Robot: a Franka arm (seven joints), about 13 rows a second.
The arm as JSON. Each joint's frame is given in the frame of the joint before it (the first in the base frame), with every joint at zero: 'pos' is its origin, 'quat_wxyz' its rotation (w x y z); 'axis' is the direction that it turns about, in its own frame. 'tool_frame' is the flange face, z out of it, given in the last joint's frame.
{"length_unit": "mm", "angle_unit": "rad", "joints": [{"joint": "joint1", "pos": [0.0, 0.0, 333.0], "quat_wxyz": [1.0, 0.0, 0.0, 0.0], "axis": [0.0, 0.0, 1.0]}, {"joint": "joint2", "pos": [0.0, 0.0, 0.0], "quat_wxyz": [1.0, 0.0, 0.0, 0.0], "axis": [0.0, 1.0, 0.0]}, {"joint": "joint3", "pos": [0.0, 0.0, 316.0], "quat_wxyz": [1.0, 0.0, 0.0, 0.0], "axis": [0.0, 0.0, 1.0]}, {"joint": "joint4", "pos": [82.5, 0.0, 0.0], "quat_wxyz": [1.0, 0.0, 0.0, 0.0], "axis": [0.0, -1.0, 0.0]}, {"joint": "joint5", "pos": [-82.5, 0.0, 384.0], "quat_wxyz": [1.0, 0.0, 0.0, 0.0], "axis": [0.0, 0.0, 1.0]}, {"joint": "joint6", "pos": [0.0, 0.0, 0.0], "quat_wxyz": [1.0, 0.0, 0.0, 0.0], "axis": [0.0, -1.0, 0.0]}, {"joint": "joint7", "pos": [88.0, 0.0, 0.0], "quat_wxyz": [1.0, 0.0, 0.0, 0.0], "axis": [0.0, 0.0, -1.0]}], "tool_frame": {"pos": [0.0, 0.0, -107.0], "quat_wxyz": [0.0, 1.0, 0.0, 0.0]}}
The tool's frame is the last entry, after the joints.
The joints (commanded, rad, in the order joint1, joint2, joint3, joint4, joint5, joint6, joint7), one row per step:
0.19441 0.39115 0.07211 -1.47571 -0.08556 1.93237 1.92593
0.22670 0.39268 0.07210 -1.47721 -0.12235 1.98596 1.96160
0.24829 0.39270 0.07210 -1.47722 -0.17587 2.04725 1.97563
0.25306 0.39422 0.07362 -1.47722 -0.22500 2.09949 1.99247
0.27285 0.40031 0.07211 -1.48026 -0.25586 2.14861 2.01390
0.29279 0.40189 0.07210 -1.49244 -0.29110 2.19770 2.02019
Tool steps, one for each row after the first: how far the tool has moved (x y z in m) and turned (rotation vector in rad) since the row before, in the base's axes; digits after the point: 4 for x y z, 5 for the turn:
-0.0001 0.0210 0.0036 -0.01443 -0.05936 0.01147
0.0020 0.0140 0.0066 -0.02545 -0.07374 0.03053
0.0038 0.0043 0.0049 -0.02118 -0.06263 0.01285
0.0004 0.0139 -0.0002 -0.00565 -0.04726 0.01714
-0.0022 0.0146 -0.0015 -0.01367 -0.04265 0.03659

